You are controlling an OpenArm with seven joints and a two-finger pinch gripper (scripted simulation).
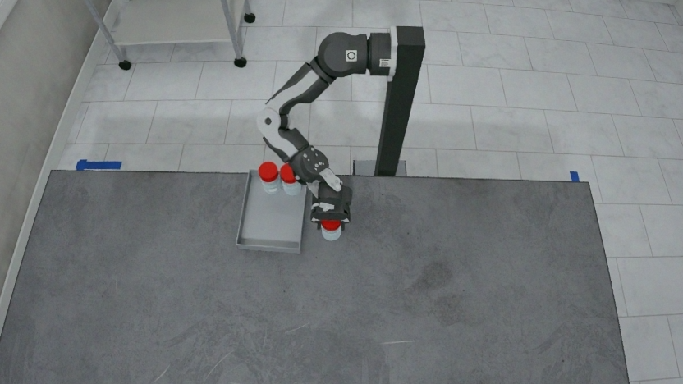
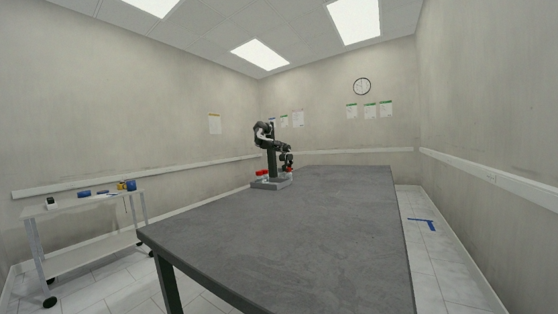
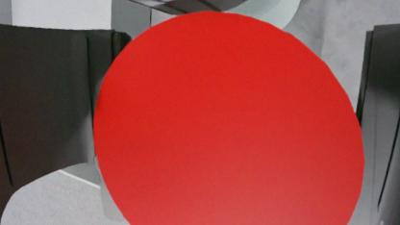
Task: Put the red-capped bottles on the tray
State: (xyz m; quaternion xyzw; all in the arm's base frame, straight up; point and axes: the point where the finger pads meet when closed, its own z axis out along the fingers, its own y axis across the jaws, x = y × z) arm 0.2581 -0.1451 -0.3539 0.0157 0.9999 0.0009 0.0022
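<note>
Right now my hand is 60 mm past the grey-capped bottle, 50 mm above it and 10 mm to the left of it. From my hand the other things lie so: grey tray (170 mm to the right, 80 mm below, 60 mm behind).
</note>
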